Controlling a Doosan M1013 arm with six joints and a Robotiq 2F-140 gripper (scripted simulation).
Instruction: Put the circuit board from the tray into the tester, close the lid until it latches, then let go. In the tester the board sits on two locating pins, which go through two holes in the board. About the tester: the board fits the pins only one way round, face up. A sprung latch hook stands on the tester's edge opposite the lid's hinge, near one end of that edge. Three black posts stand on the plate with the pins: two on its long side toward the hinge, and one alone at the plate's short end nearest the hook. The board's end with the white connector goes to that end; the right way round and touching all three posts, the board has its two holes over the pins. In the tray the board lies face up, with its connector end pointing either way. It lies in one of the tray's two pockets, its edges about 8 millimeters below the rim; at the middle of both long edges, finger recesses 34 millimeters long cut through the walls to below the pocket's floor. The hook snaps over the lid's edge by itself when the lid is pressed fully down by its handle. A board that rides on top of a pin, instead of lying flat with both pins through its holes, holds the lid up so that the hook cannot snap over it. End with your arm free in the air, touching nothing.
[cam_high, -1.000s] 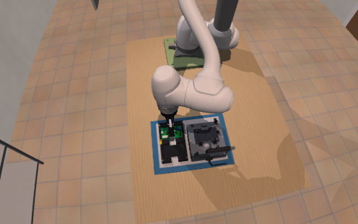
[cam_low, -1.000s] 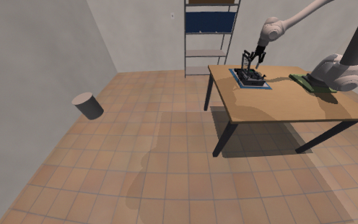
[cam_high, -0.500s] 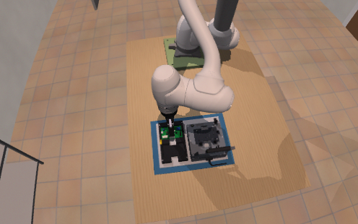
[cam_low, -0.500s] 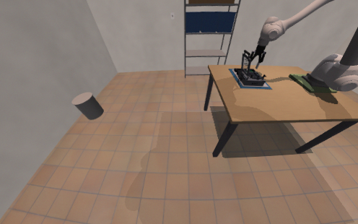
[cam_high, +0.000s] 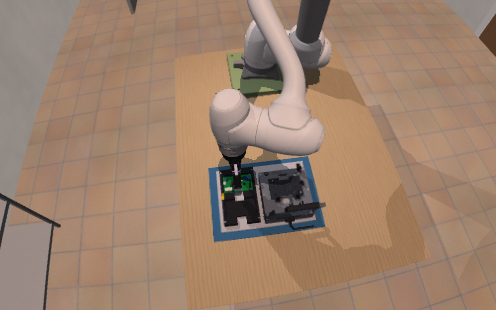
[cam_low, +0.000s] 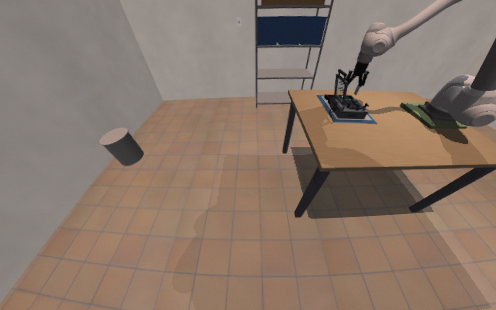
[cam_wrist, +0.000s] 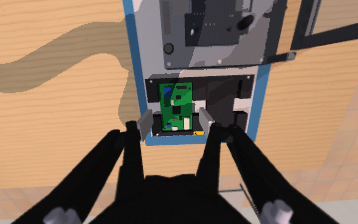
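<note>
My hand is 70 mm above the green circuit board. From my hand the other things lie so: tester lid 160 mm ahead, 190 mm to the left, 90 mm above; then pin plate 40 mm ahead, 180 mm to the left, 20 mm below.
</note>
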